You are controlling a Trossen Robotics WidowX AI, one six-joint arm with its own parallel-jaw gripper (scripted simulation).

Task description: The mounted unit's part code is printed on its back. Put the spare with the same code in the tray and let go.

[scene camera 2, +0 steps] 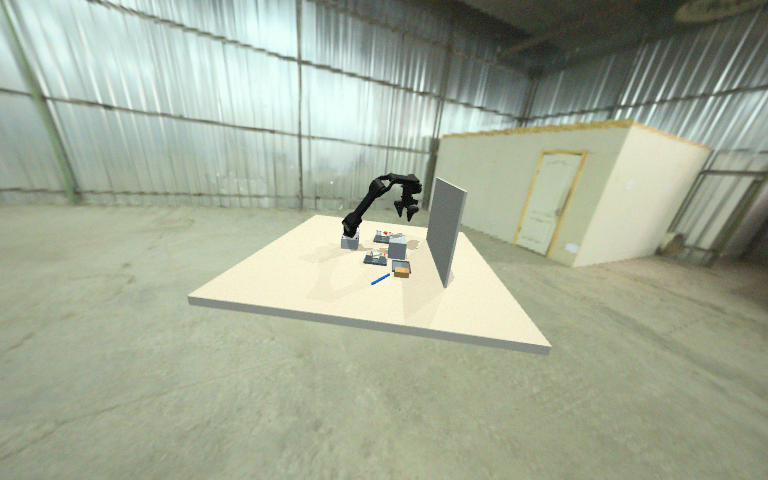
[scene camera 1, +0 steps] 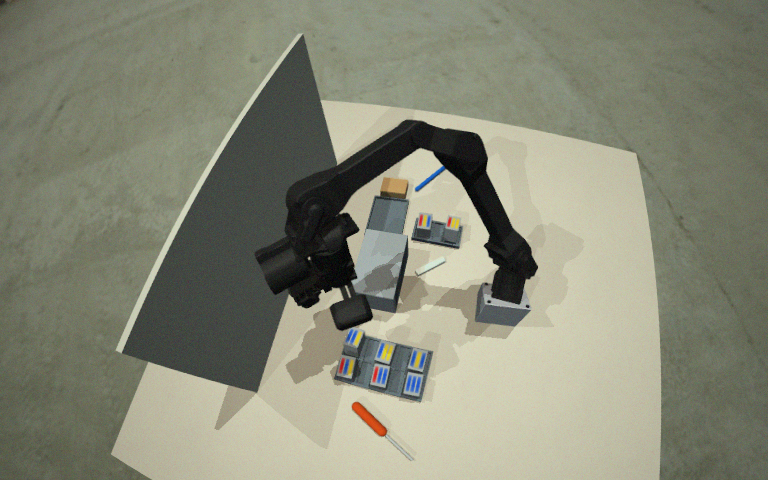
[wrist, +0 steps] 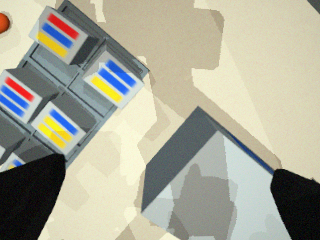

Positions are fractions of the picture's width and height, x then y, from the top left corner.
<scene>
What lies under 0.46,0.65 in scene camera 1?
The gripper.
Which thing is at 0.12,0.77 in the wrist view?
The gripper.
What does the gripper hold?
Nothing.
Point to a dark panel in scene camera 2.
At 0.58,0.42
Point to a mounted unit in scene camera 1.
0.50,0.56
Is the gripper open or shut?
Open.
</scene>
